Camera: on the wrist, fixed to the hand. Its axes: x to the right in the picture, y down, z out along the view.
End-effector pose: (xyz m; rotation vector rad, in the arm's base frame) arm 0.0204 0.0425 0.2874 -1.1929 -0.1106 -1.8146
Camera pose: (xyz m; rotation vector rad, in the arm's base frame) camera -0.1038 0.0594 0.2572 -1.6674 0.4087 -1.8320
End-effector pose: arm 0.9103 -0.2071 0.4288 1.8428 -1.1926 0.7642
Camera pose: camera 0.9782 -0.0975 0.4306 1.3860 -1.3216 0.2942
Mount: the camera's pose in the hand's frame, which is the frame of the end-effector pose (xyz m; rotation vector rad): -0.0219 -0.0887 -0.0910 -0.5854 -0.0885 0.0209
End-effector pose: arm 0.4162 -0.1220 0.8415 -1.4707 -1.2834 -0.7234
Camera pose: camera 0.3419 -0.2215 0.8762 -1.9963 -1.1701 -1.0909
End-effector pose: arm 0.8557 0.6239 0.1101 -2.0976 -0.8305 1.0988
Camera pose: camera 0.9023 0.6402 0.2292 -2.5415 -1.2980 1.0511
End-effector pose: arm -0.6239 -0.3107 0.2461 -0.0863 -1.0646 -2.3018
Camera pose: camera -0.6374 -0.3203 0.1182 -0.4285 -0.3940 -2.5359
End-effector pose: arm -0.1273 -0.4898 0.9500 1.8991 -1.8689 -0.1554
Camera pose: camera -0.0114 -0.4494 0.9896 1.4829 -1.6541 -0.7058
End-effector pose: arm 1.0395 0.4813 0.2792 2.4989 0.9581 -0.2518
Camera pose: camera 0.9646 0.5696 0.3360 1.9439 0.8235 -0.0590
